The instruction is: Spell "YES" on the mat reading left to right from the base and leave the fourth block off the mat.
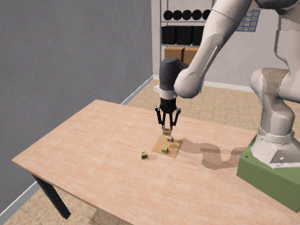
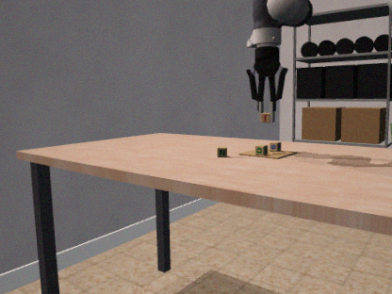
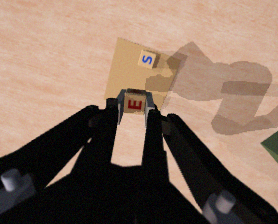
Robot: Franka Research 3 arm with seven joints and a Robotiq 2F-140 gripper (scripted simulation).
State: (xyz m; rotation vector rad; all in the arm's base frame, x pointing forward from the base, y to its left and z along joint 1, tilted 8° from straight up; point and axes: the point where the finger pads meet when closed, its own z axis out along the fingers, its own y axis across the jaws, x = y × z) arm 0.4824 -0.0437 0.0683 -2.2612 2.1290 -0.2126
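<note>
The tan mat lies 10 mm to the right of my hand and 140 mm below it. Also, from my hand: E block 20 mm below; S block 10 mm behind, 60 mm to the right, 120 mm below; Y block 40 mm to the left, 120 mm below.
</note>
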